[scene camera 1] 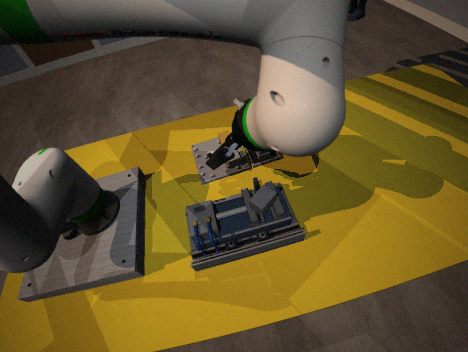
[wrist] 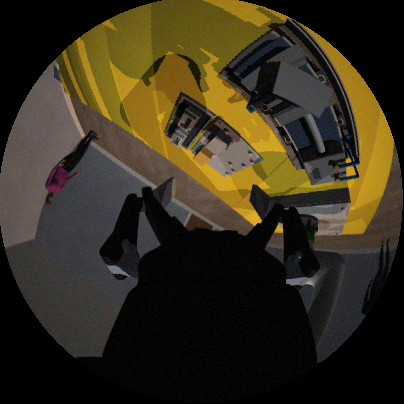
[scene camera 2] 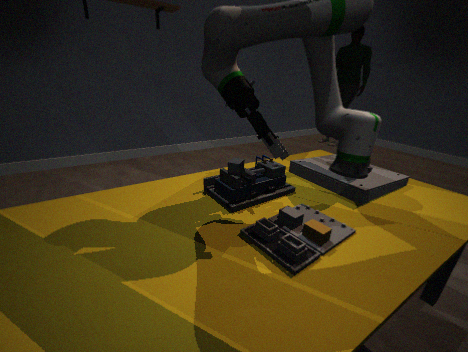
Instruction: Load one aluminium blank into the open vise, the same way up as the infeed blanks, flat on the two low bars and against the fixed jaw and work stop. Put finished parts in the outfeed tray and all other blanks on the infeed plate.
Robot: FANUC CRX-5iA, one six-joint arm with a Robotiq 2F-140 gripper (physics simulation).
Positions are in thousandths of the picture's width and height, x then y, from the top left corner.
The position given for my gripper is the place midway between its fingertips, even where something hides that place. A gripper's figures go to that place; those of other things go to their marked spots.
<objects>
My gripper (wrist: 528, 467): 0.20 m from the lens. An infeed plate (wrist: 588, 377): 0.38 m from the lens. An outfeed tray (wrist: 506, 296): 0.35 m from the lens.
</objects>
